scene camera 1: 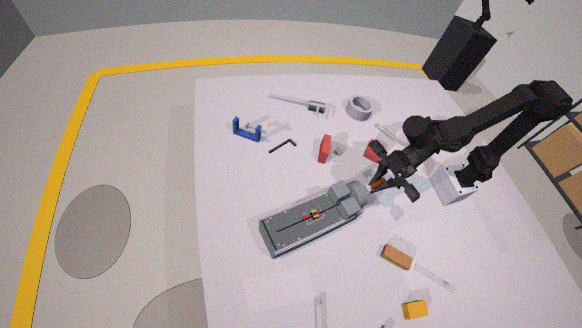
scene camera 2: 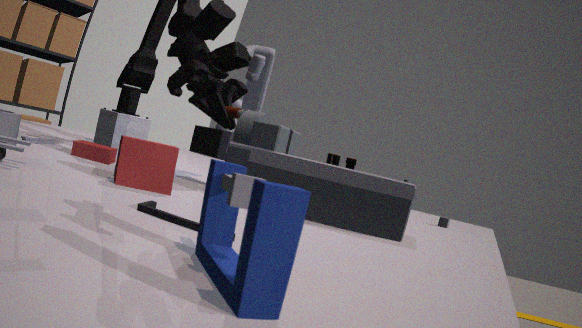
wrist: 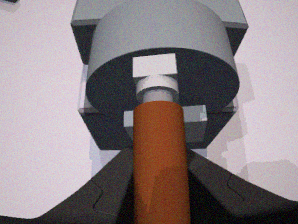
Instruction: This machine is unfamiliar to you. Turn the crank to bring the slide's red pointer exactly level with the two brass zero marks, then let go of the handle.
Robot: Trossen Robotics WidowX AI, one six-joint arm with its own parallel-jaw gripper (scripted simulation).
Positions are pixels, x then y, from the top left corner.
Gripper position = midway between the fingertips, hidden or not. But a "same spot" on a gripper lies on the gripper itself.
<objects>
gripper: scene camera 1 368,190; scene camera 2; wrist
same spot on gripper: [wrist: 210,186] = [scene camera 2: 223,102]
</objects>
